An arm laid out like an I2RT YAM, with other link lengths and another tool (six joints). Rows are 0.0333 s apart.
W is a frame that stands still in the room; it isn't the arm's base.
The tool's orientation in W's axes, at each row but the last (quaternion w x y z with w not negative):
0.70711, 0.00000, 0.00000, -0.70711
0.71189, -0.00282, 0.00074, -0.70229
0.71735, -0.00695, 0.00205, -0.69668
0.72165, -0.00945, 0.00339, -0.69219
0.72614, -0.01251, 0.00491, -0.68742
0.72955, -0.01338, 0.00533, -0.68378
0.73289, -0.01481, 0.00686, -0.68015
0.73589, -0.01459, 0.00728, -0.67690
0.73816, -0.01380, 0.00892, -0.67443
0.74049, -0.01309, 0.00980, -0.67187
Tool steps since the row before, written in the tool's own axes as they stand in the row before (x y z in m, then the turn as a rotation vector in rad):
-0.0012, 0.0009, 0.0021, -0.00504, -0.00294, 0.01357
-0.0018, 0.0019, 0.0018, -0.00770, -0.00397, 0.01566
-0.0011, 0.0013, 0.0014, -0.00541, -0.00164, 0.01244
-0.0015, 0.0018, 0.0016, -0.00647, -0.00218, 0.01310
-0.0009, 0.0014, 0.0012, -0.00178, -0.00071, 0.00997
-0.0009, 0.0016, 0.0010, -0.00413, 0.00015, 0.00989
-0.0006, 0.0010, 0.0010, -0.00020, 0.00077, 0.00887
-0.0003, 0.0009, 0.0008, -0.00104, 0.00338, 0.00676
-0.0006, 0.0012, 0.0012, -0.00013, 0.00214, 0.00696
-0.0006, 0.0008, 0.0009, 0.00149, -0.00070, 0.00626
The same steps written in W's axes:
0.0009, 0.0012, 0.0021, -0.00294, 0.00504, 0.01357
0.0019, 0.0018, 0.0018, -0.00400, 0.00769, 0.01566
0.0013, 0.0011, 0.0014, -0.00164, 0.00545, 0.01242
0.0018, 0.0016, 0.0016, -0.00221, 0.00649, 0.01308
0.0014, 0.0010, 0.0012, -0.00056, 0.00185, 0.00997
0.0016, 0.0010, 0.0009, 0.00014, 0.00425, 0.00984
0.0010, 0.0007, 0.0010, 0.00102, 0.00037, 0.00884
0.0009, 0.0004, 0.0008, 0.00349, 0.00140, 0.00664
0.0012, 0.0007, 0.0012, 0.00234, 0.00038, 0.00689
0.0008, 0.0007, 0.0009, -0.00035, -0.00151, 0.00628

